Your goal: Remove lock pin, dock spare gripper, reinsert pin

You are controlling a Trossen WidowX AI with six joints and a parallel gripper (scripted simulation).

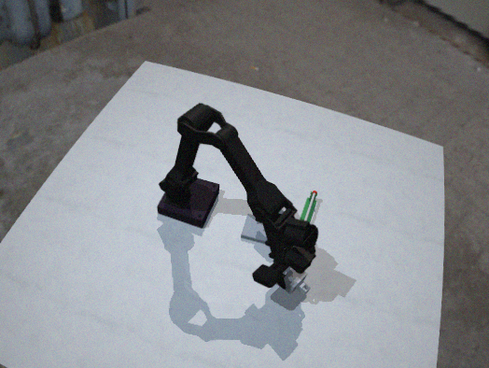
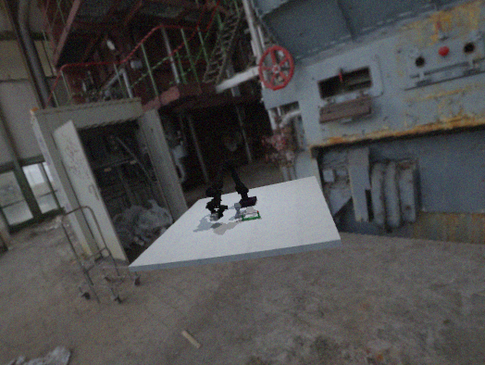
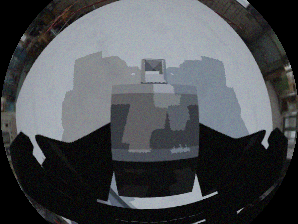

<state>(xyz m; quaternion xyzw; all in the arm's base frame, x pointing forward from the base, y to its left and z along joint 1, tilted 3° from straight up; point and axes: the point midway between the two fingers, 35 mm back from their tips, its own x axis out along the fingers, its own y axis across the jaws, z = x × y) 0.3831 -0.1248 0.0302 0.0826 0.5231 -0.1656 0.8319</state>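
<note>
The grey mount lies 11 cm behind my gripper tip and 16 cm to the left of it. The rest, counted from my gripper tip: green block (3 cm behind, 26 cm to the left, 3 cm below); then spare gripper (2 cm above).
</note>
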